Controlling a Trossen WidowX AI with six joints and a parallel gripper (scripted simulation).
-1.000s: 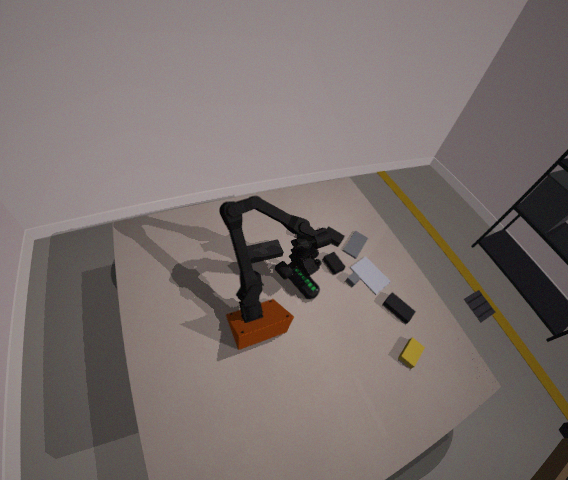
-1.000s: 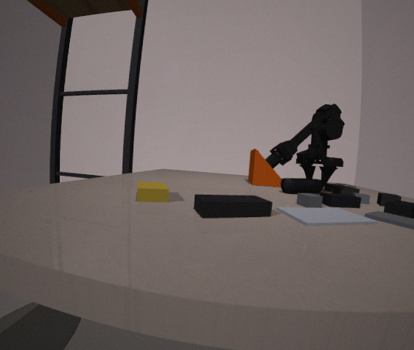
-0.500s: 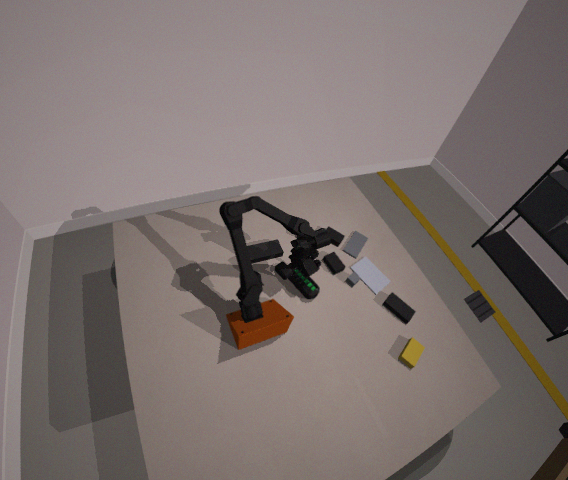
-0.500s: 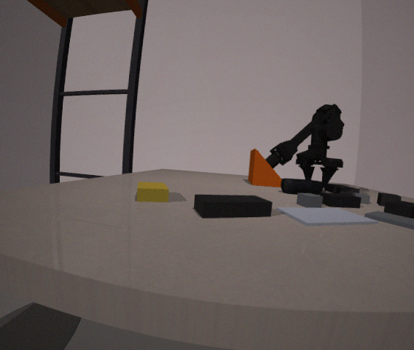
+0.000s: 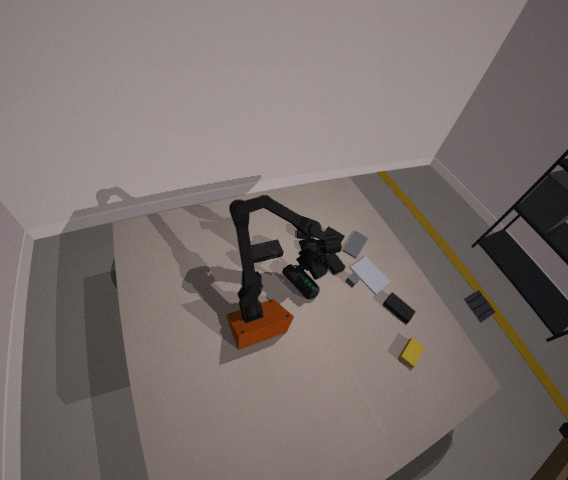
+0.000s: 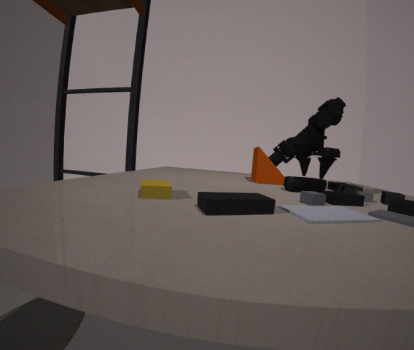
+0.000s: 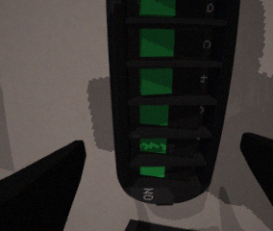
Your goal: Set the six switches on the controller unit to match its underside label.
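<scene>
Right now my gripper tip is 18 cm short of the small black block, 2 cm to the right of it and 4 cm above it. Also, from my gripper tip: small grey block 22 cm ahead, 8 cm to the right, 4 cm below; grey plate 35 cm ahead, 9 cm to the left, 5 cm below; pale flat sheet 33 cm ahead, 8 cm to the right, 5 cm below.
</scene>
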